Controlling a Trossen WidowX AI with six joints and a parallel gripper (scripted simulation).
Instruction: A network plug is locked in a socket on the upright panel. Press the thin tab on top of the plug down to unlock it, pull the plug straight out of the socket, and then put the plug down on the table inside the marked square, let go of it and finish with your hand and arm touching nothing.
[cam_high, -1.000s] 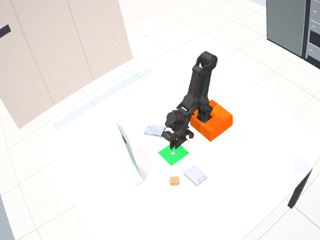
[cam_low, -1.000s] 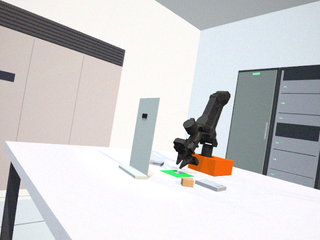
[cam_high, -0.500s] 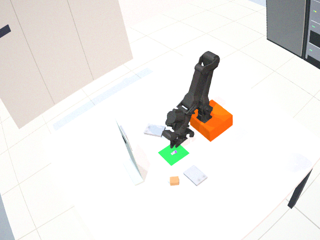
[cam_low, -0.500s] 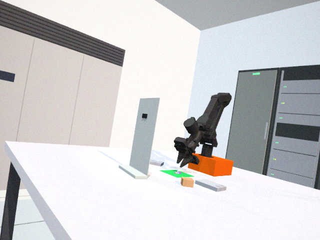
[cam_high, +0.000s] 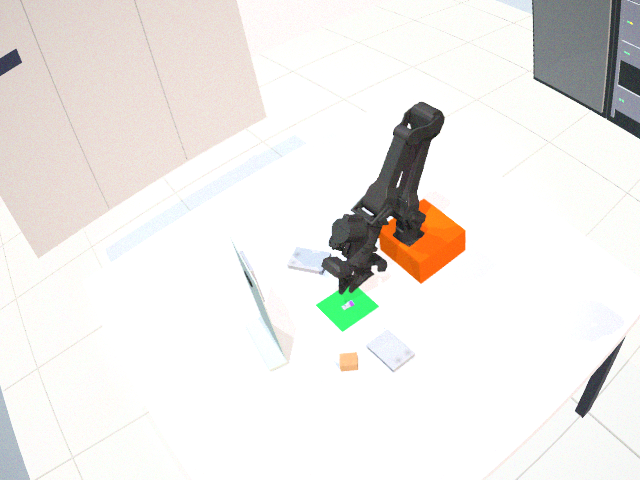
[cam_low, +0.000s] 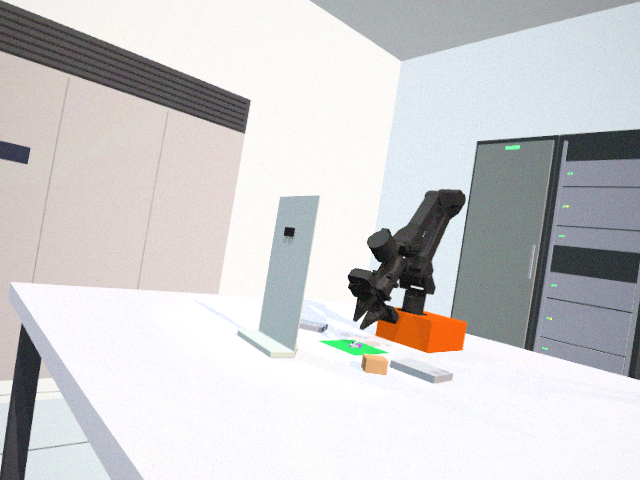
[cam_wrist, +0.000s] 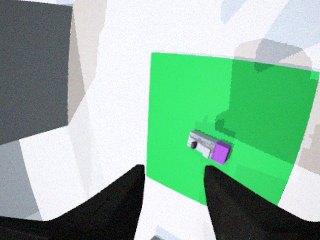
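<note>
My gripper tip is 40 mm above the purple network plug. The rest, counted from my gripper tip: grey upright panel: 210 mm ahead, 90 mm above, 60 mm to the right; tan cube: 140 mm to the left, 120 mm ahead, 40 mm below; green square: 50 mm below.
</note>
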